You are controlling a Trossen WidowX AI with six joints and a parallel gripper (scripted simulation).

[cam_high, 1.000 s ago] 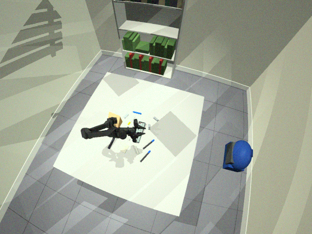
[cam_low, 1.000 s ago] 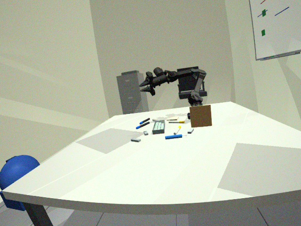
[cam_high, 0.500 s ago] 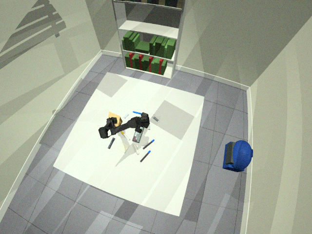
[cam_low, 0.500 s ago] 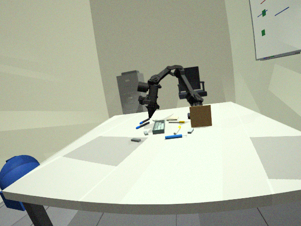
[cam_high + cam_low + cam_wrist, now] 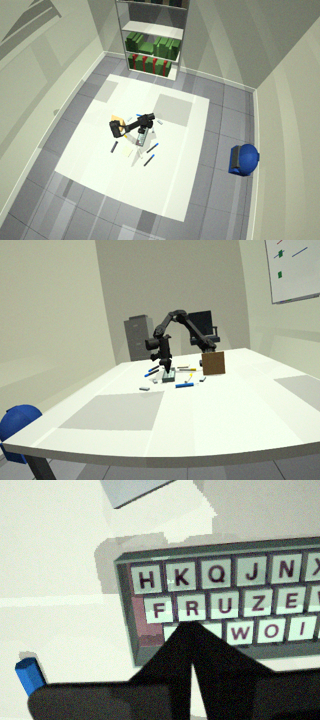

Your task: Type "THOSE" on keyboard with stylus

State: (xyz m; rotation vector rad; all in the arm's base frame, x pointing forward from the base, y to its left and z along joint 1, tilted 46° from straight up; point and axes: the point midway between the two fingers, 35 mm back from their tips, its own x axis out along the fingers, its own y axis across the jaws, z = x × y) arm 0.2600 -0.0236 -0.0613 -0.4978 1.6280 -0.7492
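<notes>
My gripper tip is now 140 mm to the right of the blue stylus, 110 mm past it and 30 mm above it.
</notes>
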